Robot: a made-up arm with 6 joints. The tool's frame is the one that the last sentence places. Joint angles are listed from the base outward.
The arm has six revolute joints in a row. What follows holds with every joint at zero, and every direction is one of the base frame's. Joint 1 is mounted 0.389 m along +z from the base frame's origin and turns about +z. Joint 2 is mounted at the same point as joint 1 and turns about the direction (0, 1, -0.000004). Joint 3 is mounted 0.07 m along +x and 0.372 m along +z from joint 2 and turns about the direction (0, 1, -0.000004). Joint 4 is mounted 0.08 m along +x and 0.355 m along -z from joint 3 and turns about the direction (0, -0.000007, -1). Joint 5 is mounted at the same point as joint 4 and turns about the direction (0, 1, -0.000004). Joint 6 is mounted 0.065 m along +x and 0.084 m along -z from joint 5 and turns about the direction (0, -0.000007, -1). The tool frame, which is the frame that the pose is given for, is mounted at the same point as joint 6; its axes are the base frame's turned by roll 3.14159, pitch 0 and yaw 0 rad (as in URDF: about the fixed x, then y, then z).
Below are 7 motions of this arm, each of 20 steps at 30 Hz.
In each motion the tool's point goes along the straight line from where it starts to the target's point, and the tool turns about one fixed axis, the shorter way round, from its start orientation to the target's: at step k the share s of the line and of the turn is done. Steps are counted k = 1, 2, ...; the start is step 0. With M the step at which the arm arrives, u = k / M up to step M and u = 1 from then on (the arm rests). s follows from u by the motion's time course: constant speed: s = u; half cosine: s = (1 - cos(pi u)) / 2; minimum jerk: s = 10 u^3 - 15 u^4 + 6 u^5.
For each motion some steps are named. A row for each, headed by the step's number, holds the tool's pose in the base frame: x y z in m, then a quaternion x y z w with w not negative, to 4 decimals.
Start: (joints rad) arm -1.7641 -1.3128 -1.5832 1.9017 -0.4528 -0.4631
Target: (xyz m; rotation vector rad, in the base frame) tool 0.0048 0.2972 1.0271 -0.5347 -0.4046 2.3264
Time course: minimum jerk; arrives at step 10
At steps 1, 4, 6, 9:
1: -0.0320 0.3035 0.9542 -0.2164 -0.1850 0.9411 0.1824
4: -0.0205 0.3015 0.9769 -0.2141 -0.1767 0.9312 0.2363
6: -0.0070 0.2992 1.0038 -0.2105 -0.1661 0.9158 0.2990
9: 0.0045 0.2973 1.0265 -0.2068 -0.1567 0.8997 0.3511

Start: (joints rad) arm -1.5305 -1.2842 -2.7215 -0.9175 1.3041 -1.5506
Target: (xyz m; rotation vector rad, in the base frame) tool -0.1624 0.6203 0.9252 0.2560 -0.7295 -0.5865
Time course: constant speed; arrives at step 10
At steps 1, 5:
1: -0.0872 0.6881 0.8266 0.1921 -0.3858 -0.1909 0.8819
5: -0.1206 0.6580 0.8704 0.1617 -0.3708 -0.2317 0.8847

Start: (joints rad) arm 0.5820 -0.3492 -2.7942 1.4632 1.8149 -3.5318
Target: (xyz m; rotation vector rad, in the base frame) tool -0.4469 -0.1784 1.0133 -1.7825 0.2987 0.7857
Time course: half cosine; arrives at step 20
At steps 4, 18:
4: -0.1903 -0.0095 1.1461 -0.7426 0.2585 0.4424 0.4313
18: -0.4400 -0.1738 1.0169 -0.7540 0.1300 0.3355 0.5496

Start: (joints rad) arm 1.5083 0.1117 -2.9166 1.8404 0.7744 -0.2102
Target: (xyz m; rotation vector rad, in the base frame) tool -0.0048 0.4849 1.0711 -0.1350 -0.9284 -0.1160
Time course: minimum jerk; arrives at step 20
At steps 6, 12, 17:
6: -0.0010 0.2339 1.1899 -0.0758 -0.3704 0.0407 0.9249
12: -0.0034 0.3897 1.1162 -0.0692 -0.4188 -0.0192 0.9052
17: -0.0047 0.4769 1.0749 -0.0654 -0.4448 -0.0528 0.8917

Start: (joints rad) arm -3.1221 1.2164 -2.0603 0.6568 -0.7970 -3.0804
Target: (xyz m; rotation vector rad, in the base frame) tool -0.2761 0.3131 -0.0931 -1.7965 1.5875 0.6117
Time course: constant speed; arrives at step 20
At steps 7, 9, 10, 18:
7: -0.5889 0.1419 0.1823 -0.6891 0.4540 0.5562 0.0982
9: -0.5408 0.1682 0.1400 -0.6970 0.4836 0.5118 0.1357
10: -0.5167 0.1814 0.1188 -0.6998 0.4977 0.4887 0.1543
18: -0.3242 0.2868 -0.0507 -0.6948 0.5894 0.2875 0.2951

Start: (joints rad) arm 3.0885 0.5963 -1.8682 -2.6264 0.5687 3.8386
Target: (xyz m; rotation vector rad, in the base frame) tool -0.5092 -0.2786 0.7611 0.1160 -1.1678 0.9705
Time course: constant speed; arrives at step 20
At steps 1, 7, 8, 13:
1: -0.7166 0.0183 0.5989 -0.4143 -0.4640 0.3347 0.7079
7: -0.6511 -0.0754 0.6501 -0.2724 -0.4975 0.3779 0.7318
8: -0.6402 -0.0911 0.6586 -0.2480 -0.5020 0.3843 0.7341
13: -0.5856 -0.1692 0.7013 -0.1240 -0.5193 0.4122 0.7383

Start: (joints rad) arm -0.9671 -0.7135 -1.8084 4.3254 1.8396 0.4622
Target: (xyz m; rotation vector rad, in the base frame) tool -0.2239 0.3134 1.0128 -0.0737 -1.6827 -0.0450
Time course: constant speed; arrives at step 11
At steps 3, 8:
3: -0.1388 0.0816 1.0805 0.0534 -0.7163 0.0024 0.6957
8: -0.1920 0.2265 1.0382 -0.0004 -0.7353 -0.0115 0.6777

